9 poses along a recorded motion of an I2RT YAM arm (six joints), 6.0 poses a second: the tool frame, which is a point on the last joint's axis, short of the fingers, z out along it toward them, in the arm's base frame.
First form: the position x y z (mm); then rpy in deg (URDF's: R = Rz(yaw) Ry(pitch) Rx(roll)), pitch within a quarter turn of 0, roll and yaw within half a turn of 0.
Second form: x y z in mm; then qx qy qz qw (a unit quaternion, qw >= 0). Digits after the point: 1 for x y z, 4 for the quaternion.
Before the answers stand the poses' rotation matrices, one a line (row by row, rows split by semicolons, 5 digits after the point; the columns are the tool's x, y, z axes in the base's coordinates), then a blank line. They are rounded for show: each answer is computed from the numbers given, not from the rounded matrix.
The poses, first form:
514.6 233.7 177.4 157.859 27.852 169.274
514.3 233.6 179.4 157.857 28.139 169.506
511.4 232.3 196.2 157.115 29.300 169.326
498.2 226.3 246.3 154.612 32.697 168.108
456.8 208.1 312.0 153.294 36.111 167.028
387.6 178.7 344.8 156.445 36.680 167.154
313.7 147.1 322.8 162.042 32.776 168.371
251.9 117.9 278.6 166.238 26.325 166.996
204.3 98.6 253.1 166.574 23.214 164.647
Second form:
-0.86871 -0.00061 0.49532; 0.16455 0.94285 0.28976; -0.46719 0.33323 -0.81896
-0.86706 -0.00609 0.49817; 0.16061 0.94313 0.29105; -0.47161 0.33237 -0.81677
-0.85698 -0.01638 0.51509; 0.16153 0.94060 0.29864; -0.48938 0.33913 -0.80343
-0.82348 -0.04047 0.56590; 0.17341 0.93176 0.31898; -0.54020 0.36081 -0.76027
-0.78726 -0.05757 0.61393; 0.18135 0.92998 0.31976; -0.58935 0.36307 -0.72170
-0.78191 -0.02894 0.62272; 0.17831 0.94681 0.26788; -0.59735 0.32050 -0.73516
-0.82353 0.02827 0.56656; 0.16948 0.96540 0.19818; -0.54136 0.25923 -0.79983
-0.87331 0.11577 0.47321; 0.20168 0.97012 0.13487; -0.44346 0.21322 -0.87056
-0.88624 0.16927 0.43119; 0.24333 0.96219 0.12239; -0.39417 0.21339 -0.89392

514.6 233.7 177.4 0.0430 0.9527 0.1635 0.2526
514.3 233.6 179.4 0.0406 0.9522 0.1637 0.2546
511.4 232.3 196.2 0.0382 0.9488 0.1680 0.2647
498.2 226.3 246.3 0.0355 0.9375 0.1813 0.2950
456.8 208.1 312.0 0.0334 0.9272 0.1841 0.3244
387.6 178.7 344.8 0.0401 0.9306 0.1581 0.3278
313.7 147.1 322.8 0.0522 0.9472 0.1207 0.2924
251.9 117.9 278.6 0.0824 0.9636 0.0903 0.2378
204.3 98.6 253.1 0.1066 0.9673 0.0868 0.2133

